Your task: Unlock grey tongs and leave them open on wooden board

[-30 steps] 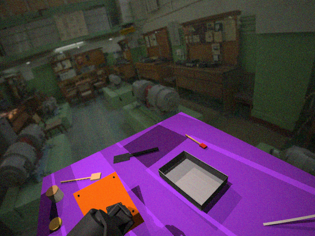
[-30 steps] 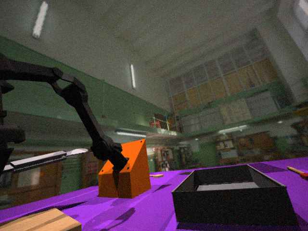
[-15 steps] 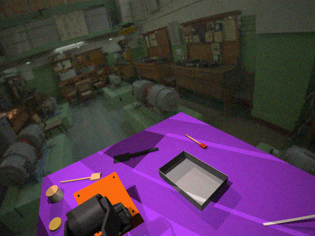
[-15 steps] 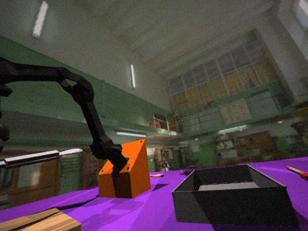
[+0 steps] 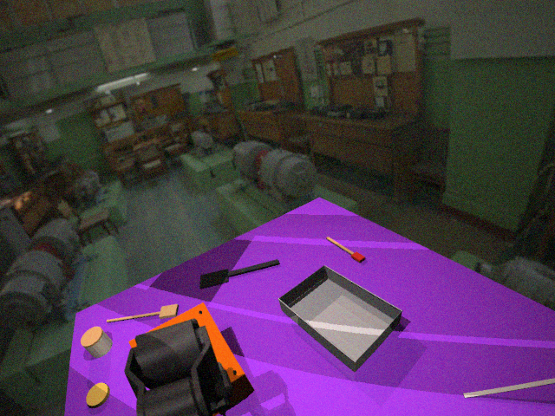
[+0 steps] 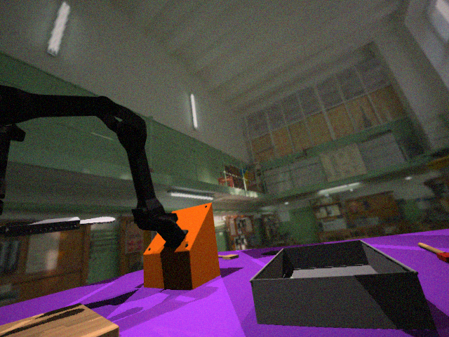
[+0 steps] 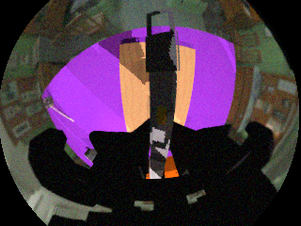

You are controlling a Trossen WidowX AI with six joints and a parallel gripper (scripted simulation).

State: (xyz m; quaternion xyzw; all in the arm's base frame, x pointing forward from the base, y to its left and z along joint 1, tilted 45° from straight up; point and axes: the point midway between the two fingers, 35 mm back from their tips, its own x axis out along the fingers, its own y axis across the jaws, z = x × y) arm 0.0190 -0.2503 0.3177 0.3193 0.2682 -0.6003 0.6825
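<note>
Right now the wooden board is 20 mm behind my gripper tip and 130 mm below it. Also, from my gripper tip: roasting tin 360 mm ahead, 450 mm to the left, 110 mm below; dark spatula 160 mm ahead, 840 mm to the left, 140 mm below; red-headed brush 580 mm ahead, 670 mm to the left, 140 mm below.
</note>
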